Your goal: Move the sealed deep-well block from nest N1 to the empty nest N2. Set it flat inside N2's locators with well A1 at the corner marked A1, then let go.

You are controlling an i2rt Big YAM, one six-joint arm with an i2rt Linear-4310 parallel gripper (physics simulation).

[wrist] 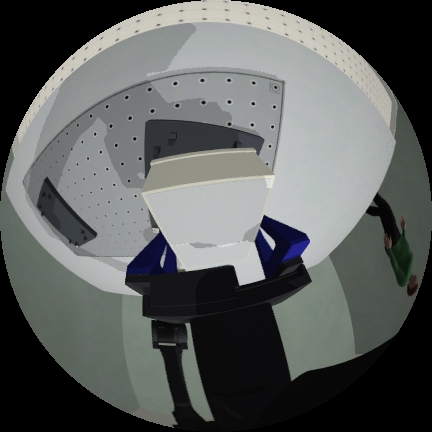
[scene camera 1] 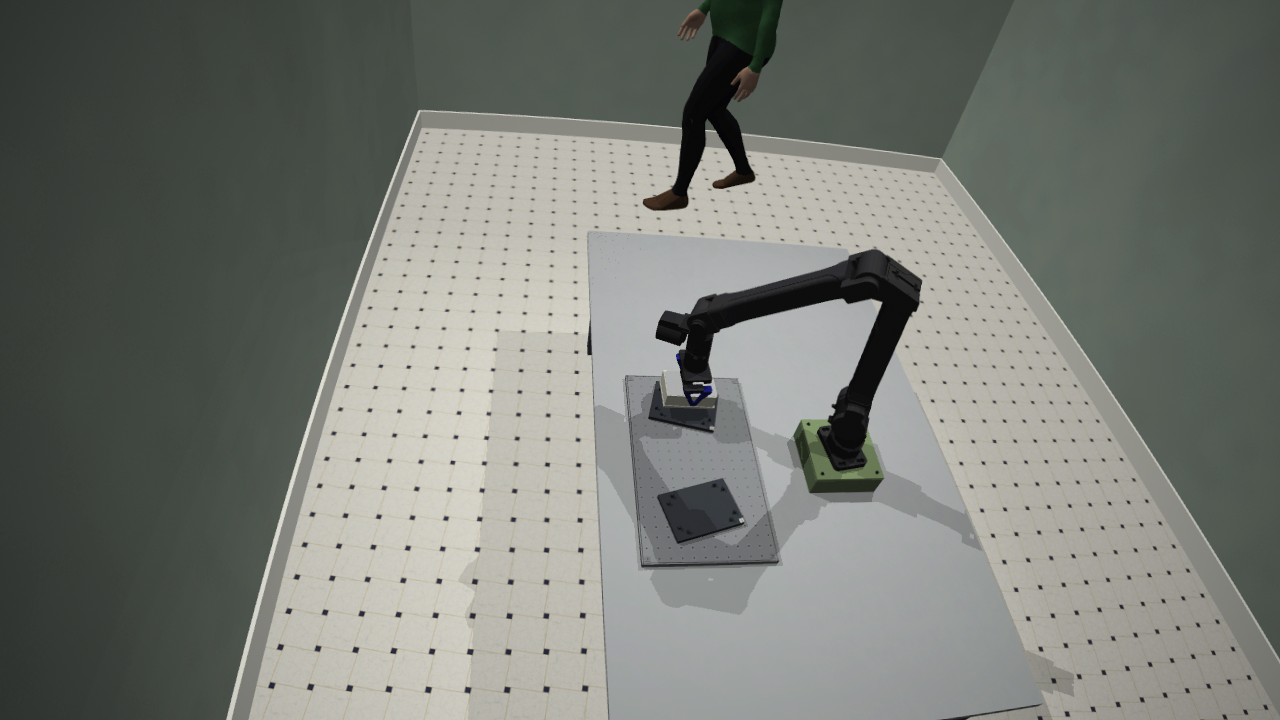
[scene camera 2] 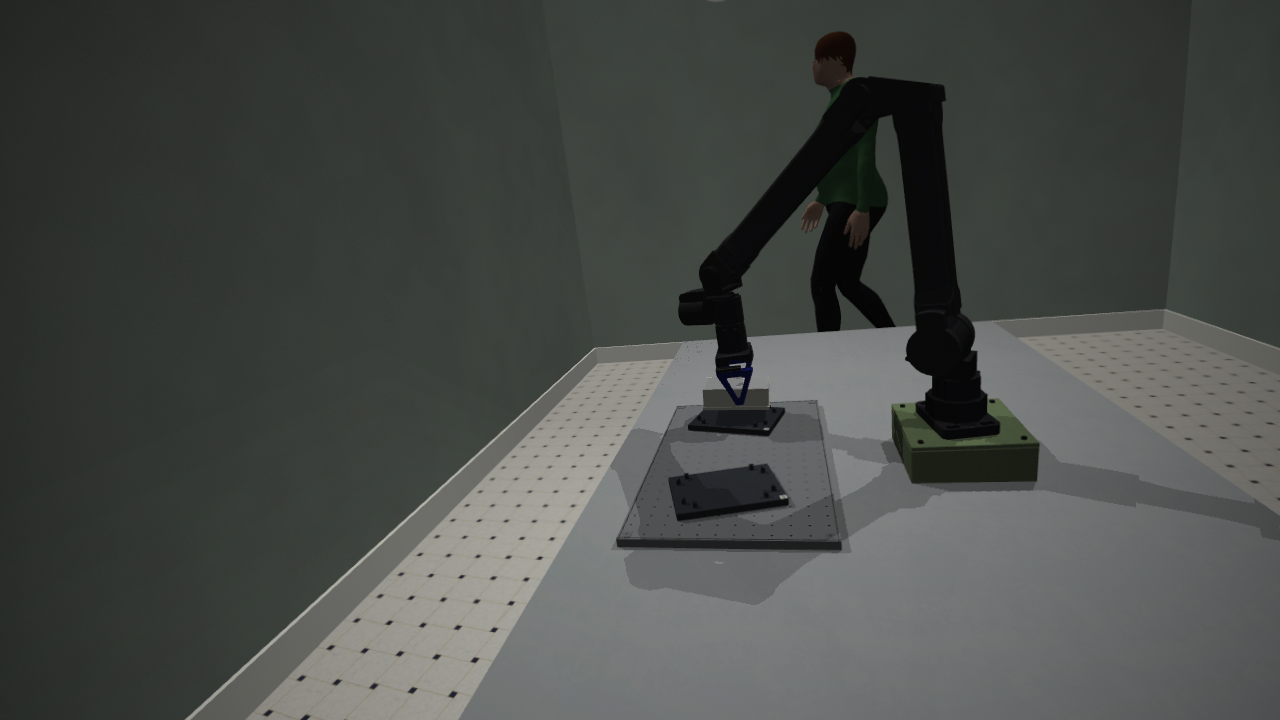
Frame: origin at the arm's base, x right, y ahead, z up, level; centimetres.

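Seen in the pictures: gripper, fingertip midpoint: (wrist: 209, 216) (scene camera 1: 690, 392) (scene camera 2: 740, 398); arm's base, origin of the base link: (scene camera 1: 840, 448) (scene camera 2: 955, 421).
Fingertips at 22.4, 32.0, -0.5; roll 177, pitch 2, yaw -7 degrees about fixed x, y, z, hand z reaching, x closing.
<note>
Offsets run from my fingertips to a thing's middle, as dx, dy, dz. Level surfaces: height alone.
My gripper (scene camera 1: 691, 386) (scene camera 2: 735, 398) (wrist: 209, 216) is shut on the pale, sealed deep-well block {+0.1, +0.6, +1.2} (scene camera 1: 673, 388) (scene camera 2: 711, 396) (wrist: 210, 215), with a blue finger on each side. The block looks level and hangs a little above the far dark nest {-1.1, +1.1, -3.4} (scene camera 1: 680, 419) (scene camera 2: 735, 424) (wrist: 200, 135), with a gap beneath it. The near dark nest {-30.2, +5.6, -3.4} (scene camera 1: 700, 510) (scene camera 2: 727, 491) (wrist: 65, 215) is empty, turned at another angle, with small locators near its corners and a white mark {-34.7, -2.5, -3.3} (scene camera 1: 741, 520) (scene camera 2: 783, 497) at one corner. Labels and well A1 are too small to read.
Both nests sit on a grey perforated board (scene camera 1: 747, 465) (scene camera 2: 805, 528) on the table {dz -5.8} (scene camera 1: 832, 608) (scene camera 2: 939, 608). The arm stands on a green base block (scene camera 1: 845, 483) (scene camera 2: 975, 462) to the right. A person (scene camera 1: 711, 89) (scene camera 2: 845, 188) (wrist: 401, 255) is beyond the table's far end.
</note>
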